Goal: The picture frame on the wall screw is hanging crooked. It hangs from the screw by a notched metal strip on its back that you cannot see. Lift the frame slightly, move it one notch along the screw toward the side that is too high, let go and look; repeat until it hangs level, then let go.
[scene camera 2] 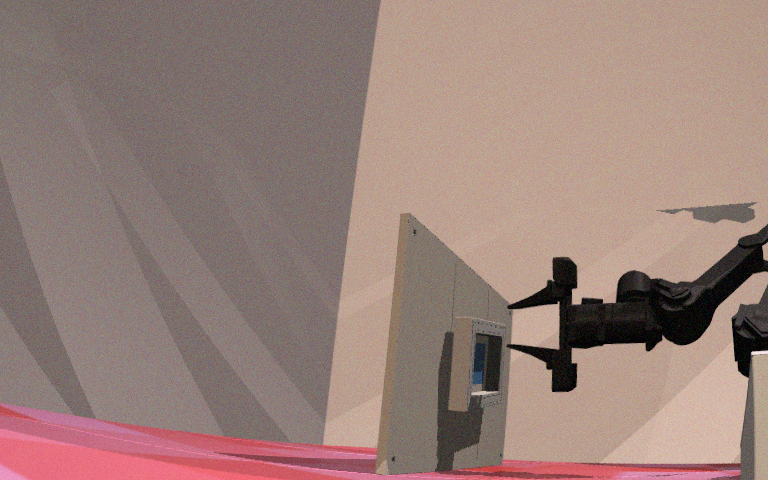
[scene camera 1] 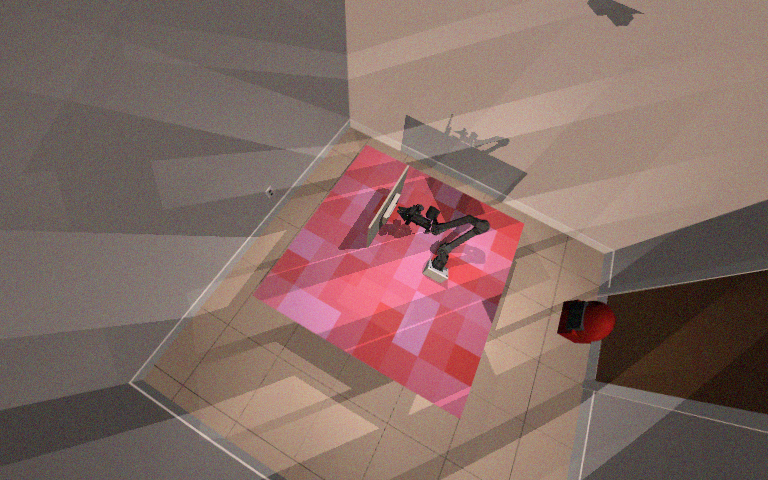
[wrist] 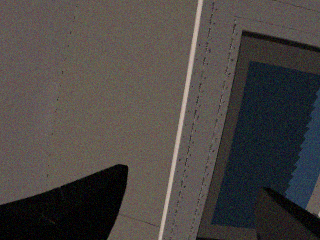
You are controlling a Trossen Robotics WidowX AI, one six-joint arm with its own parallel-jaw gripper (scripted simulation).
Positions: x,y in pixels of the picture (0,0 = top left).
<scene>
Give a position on a wall panel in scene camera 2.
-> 432,285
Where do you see a picture frame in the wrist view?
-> At 242,126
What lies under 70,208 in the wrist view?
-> The gripper.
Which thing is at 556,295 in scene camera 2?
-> The gripper.
</scene>
